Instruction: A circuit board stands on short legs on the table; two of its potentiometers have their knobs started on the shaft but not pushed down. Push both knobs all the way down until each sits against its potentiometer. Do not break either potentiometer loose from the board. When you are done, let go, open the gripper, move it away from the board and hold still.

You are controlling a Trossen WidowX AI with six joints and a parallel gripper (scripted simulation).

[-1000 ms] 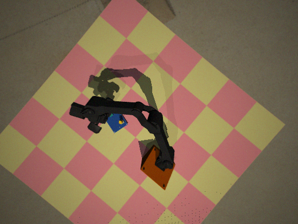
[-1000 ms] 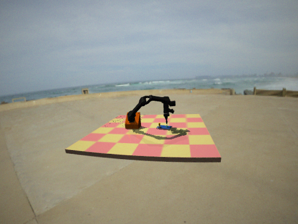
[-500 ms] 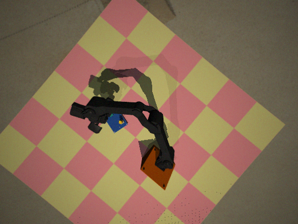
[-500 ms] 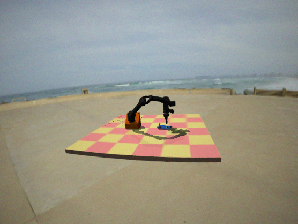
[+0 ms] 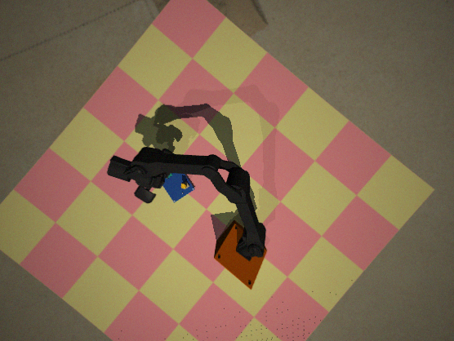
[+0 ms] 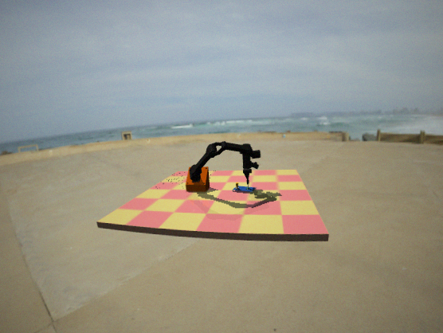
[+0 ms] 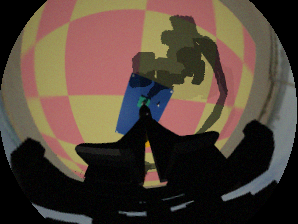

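My gripper tip is now 8 cm past the yellow knob, 1 cm to the left of it and 4 cm above it. Round my gripper tip: dark knob (1 cm below).
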